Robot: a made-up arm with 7 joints.
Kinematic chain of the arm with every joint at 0, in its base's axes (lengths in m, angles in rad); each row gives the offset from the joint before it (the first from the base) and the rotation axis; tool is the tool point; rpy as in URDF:
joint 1: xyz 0 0 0 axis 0.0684 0.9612 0.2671
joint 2: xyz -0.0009 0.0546 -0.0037 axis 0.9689 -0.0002 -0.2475
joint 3: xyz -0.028 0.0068 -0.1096 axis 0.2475 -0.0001 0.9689
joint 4: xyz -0.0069 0 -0.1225 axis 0.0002 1 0
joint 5: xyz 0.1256 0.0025 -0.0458 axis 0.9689 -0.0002 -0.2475
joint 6: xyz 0.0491 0 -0.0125 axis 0.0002 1 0
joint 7: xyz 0.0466 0 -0.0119 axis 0.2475 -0.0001 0.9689
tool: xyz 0 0 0 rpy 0 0.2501 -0.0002
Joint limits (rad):
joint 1: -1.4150..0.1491
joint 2: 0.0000..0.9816
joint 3: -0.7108..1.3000
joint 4: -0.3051..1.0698
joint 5: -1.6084..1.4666
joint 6: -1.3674..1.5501
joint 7: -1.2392..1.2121
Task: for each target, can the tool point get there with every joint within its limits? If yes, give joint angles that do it. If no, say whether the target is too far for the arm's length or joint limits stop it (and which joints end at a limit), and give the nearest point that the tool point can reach.
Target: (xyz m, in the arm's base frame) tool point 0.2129 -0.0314 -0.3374
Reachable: yes | joints -0.2998 0.1218 -0.5563 0.2958 0.3721 0.4571 0.6371
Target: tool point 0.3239 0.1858 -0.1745
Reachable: yes | joints -0.5558 0.3290 0.3408 0.2687 0.1683 -0.3674 0.3516
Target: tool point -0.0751 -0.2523 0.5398
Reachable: no: too far | nearest point 0.2061 -0.1279 0.1103 | short by 0.528 m
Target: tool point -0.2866 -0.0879 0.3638
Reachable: no: joint limits stop it (at a limit: joint 1, joint 2, joint 4) | nearest point 0.1037 0.2115 0.1944 | short by 0.520 m
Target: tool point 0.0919 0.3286 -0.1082
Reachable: yes | joints 0.0312 0.5180 0.8591 -0.0848 -0.8290 -1.1377 0.4419
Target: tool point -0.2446 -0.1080 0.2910
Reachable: no: joint limits stop it (at a limit: joint 1, joint 2, joint 3, joint 4) | nearest point 0.1646 -0.1466 0.0628 | short by 0.470 m
